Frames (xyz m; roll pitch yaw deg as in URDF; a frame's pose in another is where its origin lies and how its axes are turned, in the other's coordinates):
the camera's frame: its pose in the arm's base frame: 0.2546 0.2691 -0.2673 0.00 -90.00 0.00
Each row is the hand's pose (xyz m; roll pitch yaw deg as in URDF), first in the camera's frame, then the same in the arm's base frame.
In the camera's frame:
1: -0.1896 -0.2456 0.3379 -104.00 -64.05 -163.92
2: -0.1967 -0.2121 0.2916 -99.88 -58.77 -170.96
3: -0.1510 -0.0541 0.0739 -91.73 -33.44 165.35
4: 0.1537 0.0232 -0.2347 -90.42 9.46 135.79
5: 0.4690 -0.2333 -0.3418 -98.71 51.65 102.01
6: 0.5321 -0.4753 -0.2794 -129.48 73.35 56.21
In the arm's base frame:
1: -0.0833 0.0235 -0.4569 -86.23 24.86 -172.32
2: -0.0370 0.0570 -0.4640 -89.34 30.80 -174.56
3: 0.1807 0.2150 -0.4183 -117.11 53.84 159.04
4: 0.4893 0.2923 -0.1136 169.99 44.99 76.56
5: 0.5964 0.0358 0.2017 161.82 7.42 37.73
6: 0.5340 -0.2062 0.2648 173.19 -9.17 13.96

